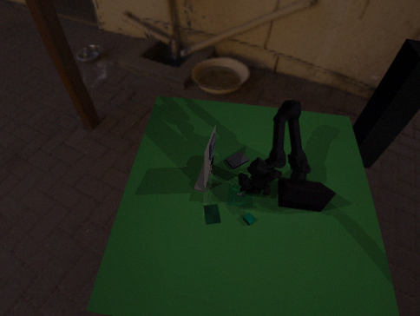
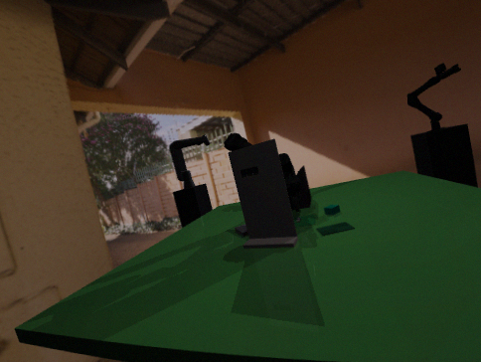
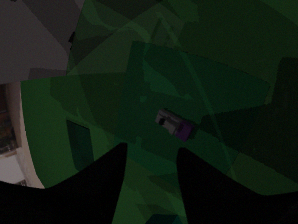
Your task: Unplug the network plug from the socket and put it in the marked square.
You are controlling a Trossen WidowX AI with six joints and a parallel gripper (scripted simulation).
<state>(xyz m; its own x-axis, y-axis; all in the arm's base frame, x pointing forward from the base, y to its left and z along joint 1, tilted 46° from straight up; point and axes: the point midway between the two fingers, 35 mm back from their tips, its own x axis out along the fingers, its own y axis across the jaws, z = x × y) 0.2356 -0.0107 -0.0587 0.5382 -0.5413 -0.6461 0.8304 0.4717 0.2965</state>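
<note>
The plug is 10 mm ahead of my gripper tip and 40 mm below it. The rest, counted from my gripper tip: teal block: 40 mm behind, 130 mm to the left, 30 mm below; grey flat tile: 30 mm ahead, 220 mm to the right, 40 mm below; green patch: 10 mm ahead, 40 mm below.
</note>
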